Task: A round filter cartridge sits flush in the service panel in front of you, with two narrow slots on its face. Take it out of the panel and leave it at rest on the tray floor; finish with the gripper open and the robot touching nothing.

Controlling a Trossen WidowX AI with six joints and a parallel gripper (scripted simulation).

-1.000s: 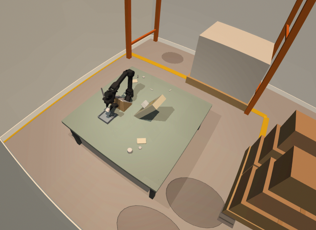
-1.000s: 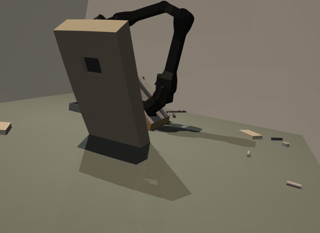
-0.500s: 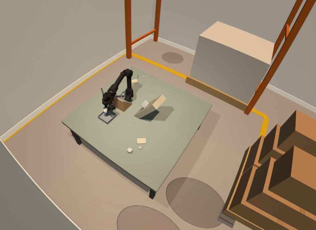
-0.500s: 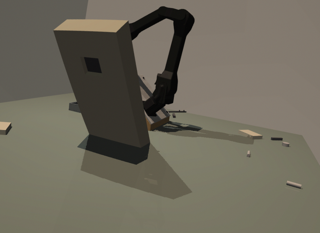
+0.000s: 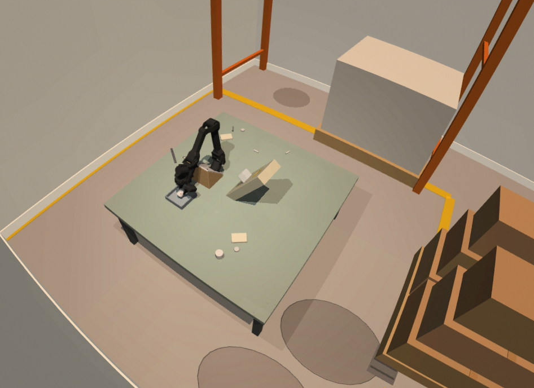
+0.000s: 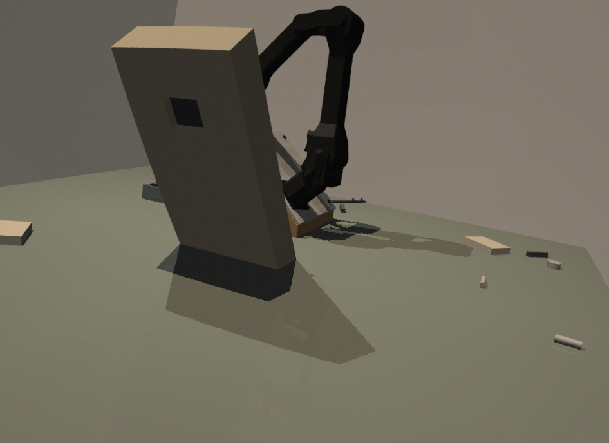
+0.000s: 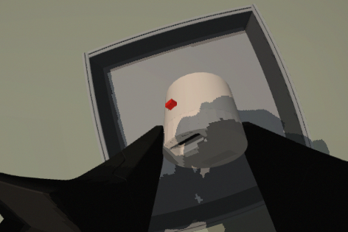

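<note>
Right now the grey tray is 4 cm below my gripper tip and 1 cm to the right of it. From my gripper tip the other things lie so: tan service panel (33 cm ahead, 32 cm to the left, 12 cm above); grey ledge (31 cm to the left, 28 cm ahead, 11 cm above).
</note>
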